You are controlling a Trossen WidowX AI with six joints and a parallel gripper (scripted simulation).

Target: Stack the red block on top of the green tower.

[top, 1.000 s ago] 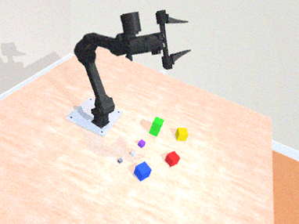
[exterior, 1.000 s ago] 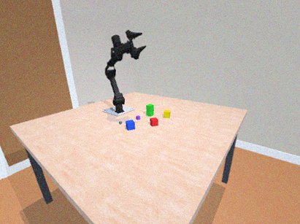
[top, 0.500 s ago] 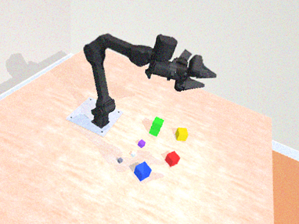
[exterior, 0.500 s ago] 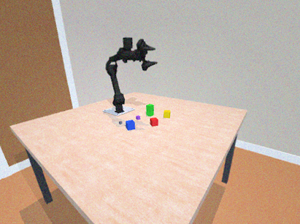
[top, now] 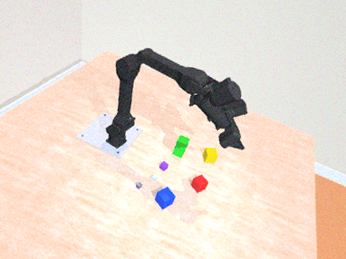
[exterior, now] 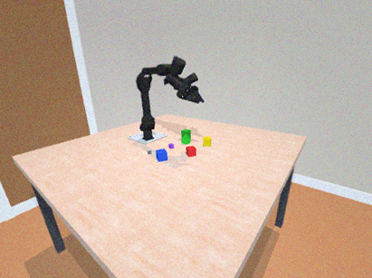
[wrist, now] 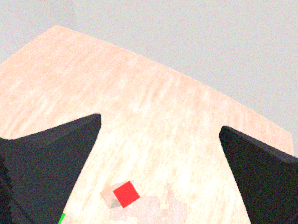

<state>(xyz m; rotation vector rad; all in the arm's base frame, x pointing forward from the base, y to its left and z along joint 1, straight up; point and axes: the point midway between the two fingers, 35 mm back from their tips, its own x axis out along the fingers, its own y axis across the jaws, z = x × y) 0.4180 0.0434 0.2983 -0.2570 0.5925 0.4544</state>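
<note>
Right now my gripper tip is 27 cm above the red block, 6 cm past it and 2 cm to the left of it. Round my gripper tip: small purple cube (28 cm below, 22 cm behind, 3 cm to the right); then yellow block (27 cm below, 15 cm to the left, 9 cm behind); then blue block (26 cm below, 17 cm to the right, 13 cm behind).
</note>
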